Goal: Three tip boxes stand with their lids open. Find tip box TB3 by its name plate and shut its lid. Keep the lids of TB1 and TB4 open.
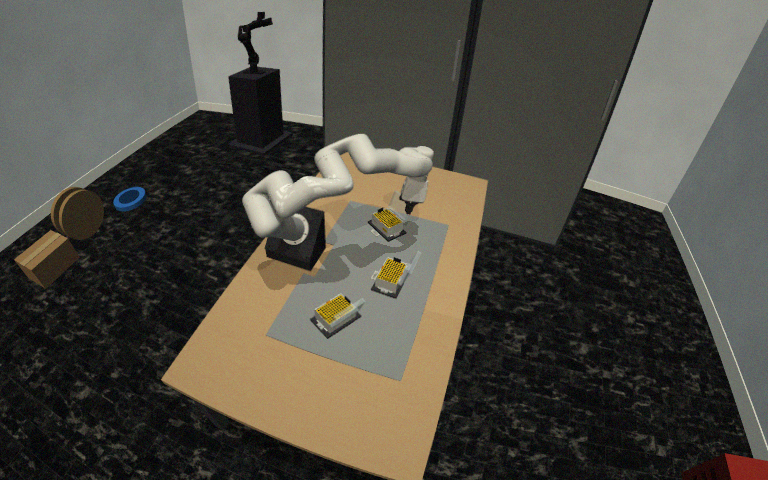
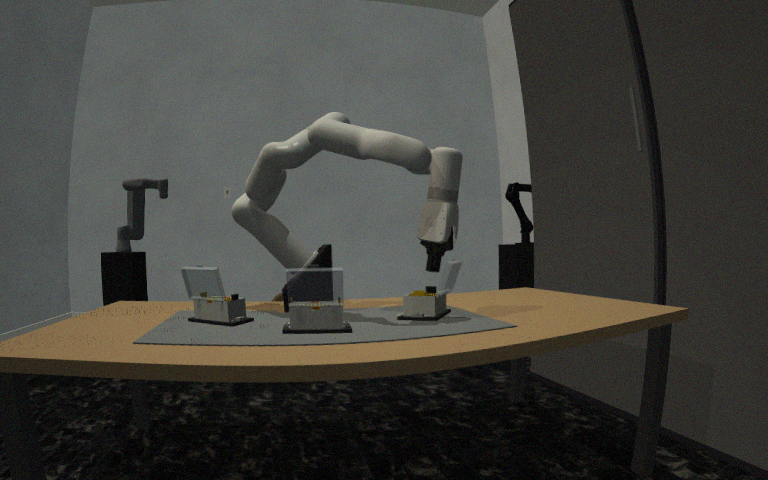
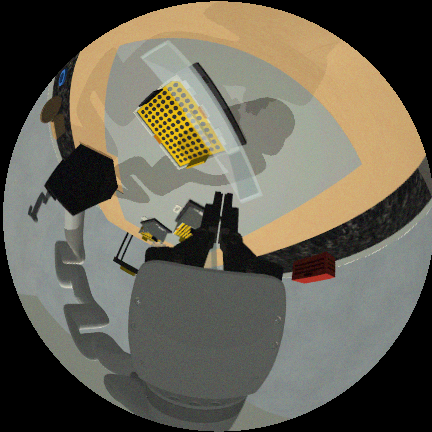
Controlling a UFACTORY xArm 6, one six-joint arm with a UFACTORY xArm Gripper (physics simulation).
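Pixels of known places: gripper, fingertip midpoint: (image 1: 407,212) (image 2: 432,271) (image 3: 222,201); arm's base, link origin: (image 1: 294,229) (image 2: 305,266) (image 3: 76,193).
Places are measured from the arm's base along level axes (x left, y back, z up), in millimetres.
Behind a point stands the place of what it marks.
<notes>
Three white tip boxes with yellow racks and clear raised lids stand apart. The far box (image 1: 387,224) {x 284, y -291, z -71 mm} (image 2: 423,306) (image 3: 180,125) {x 327, y -279, z -71 mm} has its lid (image 2: 450,275) {x 374, y -346, z -17 mm} (image 3: 247,186) {x 372, y -357, z 15 mm} steeply up. The middle box (image 1: 390,272) (image 2: 314,318) {x 32, y -458, z -95 mm} (image 3: 190,214) {x 94, y -385, z -98 mm} has its lid (image 1: 415,262) {x 38, y -501, z 14 mm} (image 2: 314,280) {x 37, y -498, z -7 mm} up. The near box (image 1: 336,313) (image 2: 219,310) {x -215, y -361, z -92 mm} (image 3: 154,229) {x -165, y -316, z -93 mm} has its lid (image 1: 359,305) {x -230, y -404, z 10 mm} (image 2: 202,281) {x -251, y -385, z -17 mm} up. The name plates are too small to read. My gripper (image 1: 408,211) {x 322, y -365, z -4 mm} (image 2: 433,270) {x 322, y -365, z -4 mm} (image 3: 222,201) {x 322, y -365, z -4 mm} is shut and empty, just above the far box, near its lid; contact cannot be told.
The boxes stand on a grey mat (image 1: 362,353) {x -318, y -460, z -128 mm} (image 2: 373,337) {x 155, y -528, z -128 mm} (image 3: 305,135) {x 411, y -421, z -128 mm} on a wooden table (image 1: 283,390) {x -567, y -295, z -131 mm} (image 2: 169,356) {x -240, y -705, z -131 mm}. My black base mount (image 1: 295,249) {x -51, y -31, z -54 mm} (image 3: 82,180) {x 80, y -51, z -25 mm} is at the table's side. Tall grey cabinets (image 1: 396,84) stand behind the far end.
</notes>
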